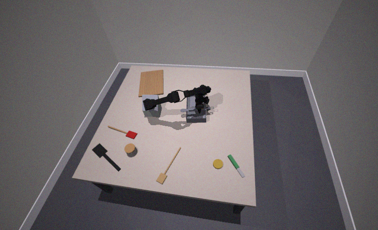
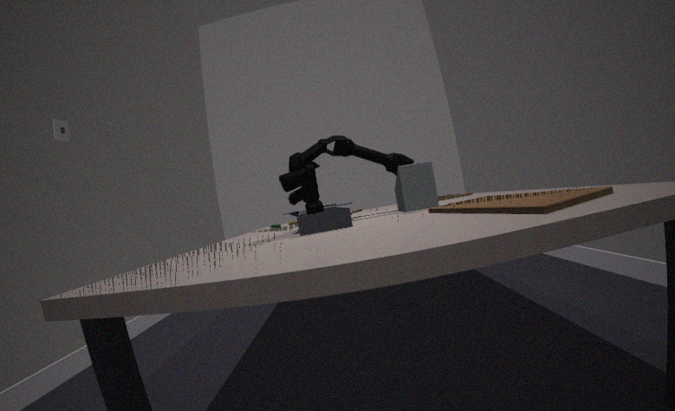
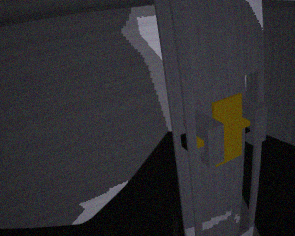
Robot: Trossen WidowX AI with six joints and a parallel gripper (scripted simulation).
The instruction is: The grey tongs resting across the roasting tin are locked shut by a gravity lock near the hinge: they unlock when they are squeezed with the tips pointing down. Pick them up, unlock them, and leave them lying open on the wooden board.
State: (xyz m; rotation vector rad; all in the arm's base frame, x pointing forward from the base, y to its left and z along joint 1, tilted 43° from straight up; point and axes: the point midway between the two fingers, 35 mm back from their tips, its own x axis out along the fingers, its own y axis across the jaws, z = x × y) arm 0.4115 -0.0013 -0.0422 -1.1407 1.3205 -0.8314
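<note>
Now: the roasting tin 80 mm to the left of my gripper tip, 40 mm behind it and 10 mm below it. The rest, counted from my gripper tip: yellow disc (420 mm to the right, 180 mm ahead, 30 mm below); green-handled tool (430 mm to the right, 310 mm ahead, 30 mm below); yellow lock piece (30 mm above, 20 mm to the left, 20 mm ahead).
</note>
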